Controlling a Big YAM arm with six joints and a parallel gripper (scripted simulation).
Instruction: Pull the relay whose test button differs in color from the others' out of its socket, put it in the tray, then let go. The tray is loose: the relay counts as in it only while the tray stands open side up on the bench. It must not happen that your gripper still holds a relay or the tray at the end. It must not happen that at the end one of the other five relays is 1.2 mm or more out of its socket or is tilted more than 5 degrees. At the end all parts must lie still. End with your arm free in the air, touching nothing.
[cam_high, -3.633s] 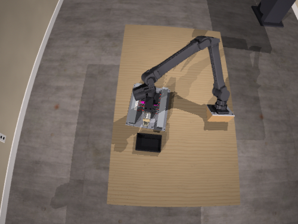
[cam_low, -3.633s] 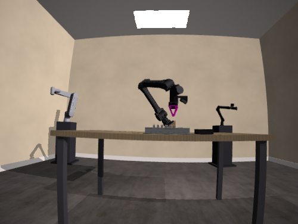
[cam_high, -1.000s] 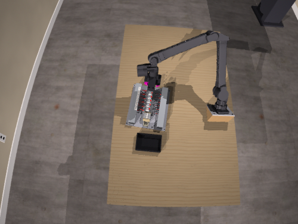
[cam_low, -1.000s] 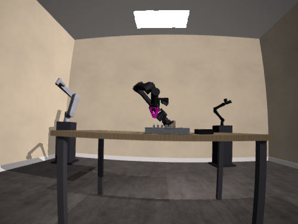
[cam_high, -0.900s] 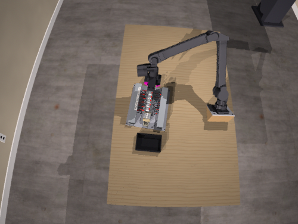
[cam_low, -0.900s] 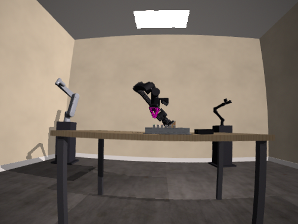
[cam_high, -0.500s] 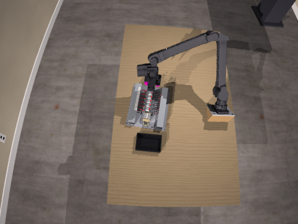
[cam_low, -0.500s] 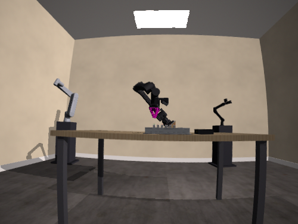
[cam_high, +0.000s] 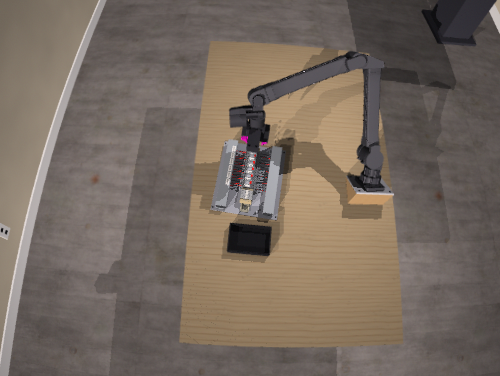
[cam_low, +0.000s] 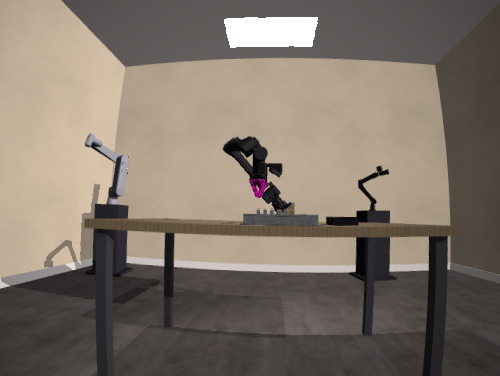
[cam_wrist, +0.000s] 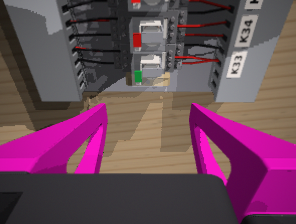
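Right now the relay is 8 cm below my hand. The rest, counted from my hand: black tray 37 cm to the left, 11 cm below, 5 cm ahead.
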